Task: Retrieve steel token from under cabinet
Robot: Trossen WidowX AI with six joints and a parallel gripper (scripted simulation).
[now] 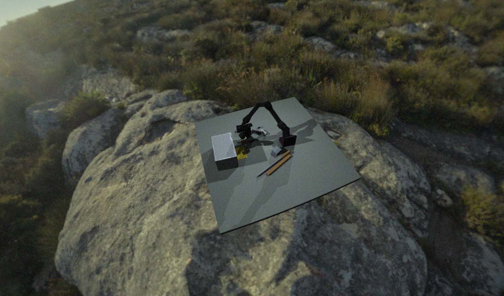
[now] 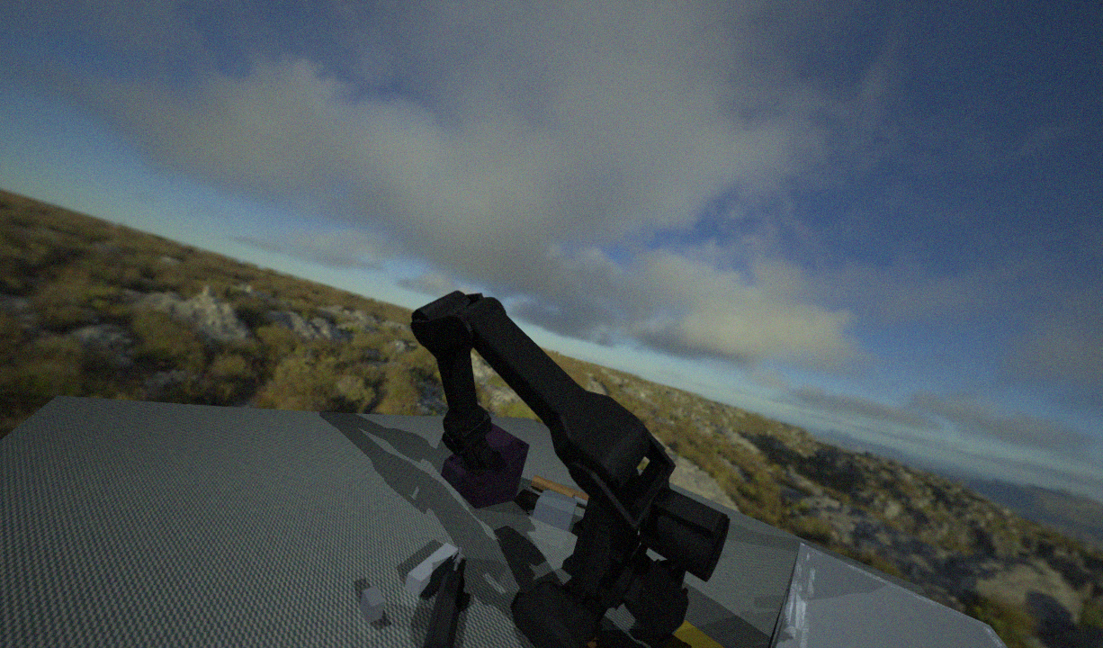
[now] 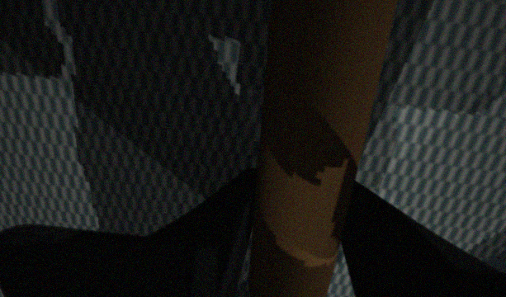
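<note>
My gripper tip is 19 cm past the grey bar and 5 cm to the left of it. The rest, counted from my gripper tip: grey block 24 cm to the left, 19 cm behind, 1 cm above; then small grey cube 17 cm behind, 14 cm to the right; then wooden stick 38 cm to the left, 14 cm behind.
</note>
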